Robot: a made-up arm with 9 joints. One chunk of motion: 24 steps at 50 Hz.
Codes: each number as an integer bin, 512 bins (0 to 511) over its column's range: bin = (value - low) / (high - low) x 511, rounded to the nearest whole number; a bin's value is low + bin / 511 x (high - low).
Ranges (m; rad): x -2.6..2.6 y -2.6..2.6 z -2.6..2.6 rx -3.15..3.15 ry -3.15..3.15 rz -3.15..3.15
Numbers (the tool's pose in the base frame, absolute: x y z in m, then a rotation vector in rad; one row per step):
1: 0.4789 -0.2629 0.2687 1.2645 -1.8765 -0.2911
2: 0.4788 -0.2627 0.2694 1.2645 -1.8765 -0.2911
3: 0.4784 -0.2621 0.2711 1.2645 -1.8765 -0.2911
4: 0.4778 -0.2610 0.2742 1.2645 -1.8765 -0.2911
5: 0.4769 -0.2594 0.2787 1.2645 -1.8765 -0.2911
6: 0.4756 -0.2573 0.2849 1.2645 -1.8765 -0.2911
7: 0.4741 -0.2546 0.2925 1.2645 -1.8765 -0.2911
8: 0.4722 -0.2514 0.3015 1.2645 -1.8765 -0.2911
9: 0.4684 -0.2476 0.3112 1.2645 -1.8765 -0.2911
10: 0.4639 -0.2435 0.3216 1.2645 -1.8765 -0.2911
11: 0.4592 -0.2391 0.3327 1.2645 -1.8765 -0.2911
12: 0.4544 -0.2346 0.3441 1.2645 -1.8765 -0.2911
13: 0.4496 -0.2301 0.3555 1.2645 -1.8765 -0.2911
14: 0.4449 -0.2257 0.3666 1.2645 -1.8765 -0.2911
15: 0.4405 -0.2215 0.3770 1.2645 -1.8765 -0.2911
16: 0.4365 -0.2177 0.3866 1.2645 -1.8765 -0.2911
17: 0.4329 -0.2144 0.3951 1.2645 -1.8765 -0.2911
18: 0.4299 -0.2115 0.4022 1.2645 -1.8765 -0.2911
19: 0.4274 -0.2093 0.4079 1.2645 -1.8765 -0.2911
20: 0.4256 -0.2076 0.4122 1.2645 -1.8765 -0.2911
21: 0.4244 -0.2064 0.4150 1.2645 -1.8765 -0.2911
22: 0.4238 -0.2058 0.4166 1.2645 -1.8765 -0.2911
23: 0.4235 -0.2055 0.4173 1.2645 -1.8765 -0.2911
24: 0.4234 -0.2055 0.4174 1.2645 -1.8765 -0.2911
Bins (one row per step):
1: 303 230 282 358 103 232
2: 303 230 282 358 103 232
3: 303 230 282 358 103 232
4: 302 230 282 358 103 232
5: 302 230 283 358 103 232
6: 302 230 283 358 103 232
7: 302 230 284 358 103 232
8: 302 231 285 358 103 232
9: 302 231 286 358 103 232
10: 301 232 287 358 103 232
11: 301 232 288 358 103 232
12: 300 232 289 358 103 232
13: 300 233 290 358 103 232
14: 299 233 292 358 103 232
15: 299 234 293 358 103 232
16: 298 234 293 358 103 232
17: 298 234 294 358 103 232
18: 298 235 295 358 103 232
19: 298 235 296 358 103 232
20: 297 235 296 358 103 232
21: 297 235 296 358 103 232
22: 297 235 296 358 103 232
23: 297 235 297 358 103 232
24: 297 235 297 358 103 232

